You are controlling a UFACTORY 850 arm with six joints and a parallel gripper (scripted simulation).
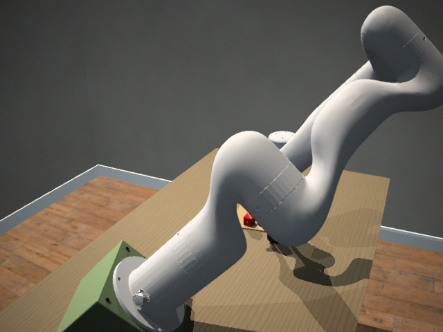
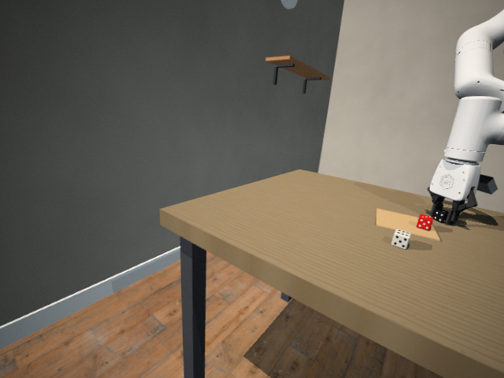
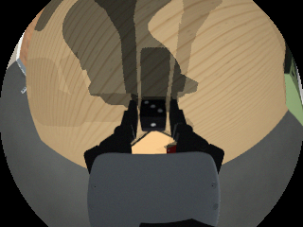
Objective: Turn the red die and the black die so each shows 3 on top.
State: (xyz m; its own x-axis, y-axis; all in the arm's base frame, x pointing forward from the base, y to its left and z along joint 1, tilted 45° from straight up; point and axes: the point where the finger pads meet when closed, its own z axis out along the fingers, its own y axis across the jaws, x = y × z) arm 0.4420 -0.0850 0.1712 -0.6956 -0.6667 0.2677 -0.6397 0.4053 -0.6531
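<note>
The black die is 10 mm below my hand. From my hand the other things lie so: red die (50 mm ahead, 110 mm to the left); tan mat (100 mm ahead, 110 mm to the left, 20 mm below); white die (110 mm ahead, 260 mm to the left, 10 mm below).
</note>
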